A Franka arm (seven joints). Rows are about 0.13 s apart.
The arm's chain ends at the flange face. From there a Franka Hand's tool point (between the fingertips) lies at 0.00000 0.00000 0.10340 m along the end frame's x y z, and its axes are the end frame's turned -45 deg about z.
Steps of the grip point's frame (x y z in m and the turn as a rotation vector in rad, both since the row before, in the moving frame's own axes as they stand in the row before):
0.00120, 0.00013, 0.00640, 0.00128, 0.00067, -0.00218
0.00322, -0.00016, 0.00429, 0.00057, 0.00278, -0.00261
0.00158, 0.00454, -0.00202, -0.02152, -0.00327, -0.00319
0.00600, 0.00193, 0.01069, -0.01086, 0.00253, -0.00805
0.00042, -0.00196, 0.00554, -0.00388, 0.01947, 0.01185
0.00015, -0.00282, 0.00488, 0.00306, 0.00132, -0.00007
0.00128, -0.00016, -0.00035, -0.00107, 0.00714, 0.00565
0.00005, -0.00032, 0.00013, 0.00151, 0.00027, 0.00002
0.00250, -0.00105, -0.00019, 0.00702, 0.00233, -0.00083
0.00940, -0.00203, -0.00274, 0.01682, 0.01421, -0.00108
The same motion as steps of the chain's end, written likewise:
0.00099, -0.00061, 0.00640, 0.00138, -0.00043, -0.00218
0.00200, -0.00214, 0.00429, 0.00237, 0.00156, -0.00261
0.00299, 0.00028, -0.00200, -0.01753, 0.01290, -0.00319
0.00463, -0.00348, 0.01070, -0.00589, 0.00947, -0.00805
-0.00280, -0.00055, 0.00556, 0.01102, 0.01651, 0.01185
-0.00176, -0.00178, 0.00488, 0.00310, -0.00123, -0.00007
0.00019, -0.00058, -0.00035, 0.00429, 0.00581, 0.00565
-0.00010, -0.00013, 0.00013, 0.00126, -0.00088, 0.00002
0.00137, -0.00183, -0.00019, 0.00661, -0.00332, -0.00083
0.00540, -0.00581, -0.00271, 0.02194, -0.00185, -0.00108

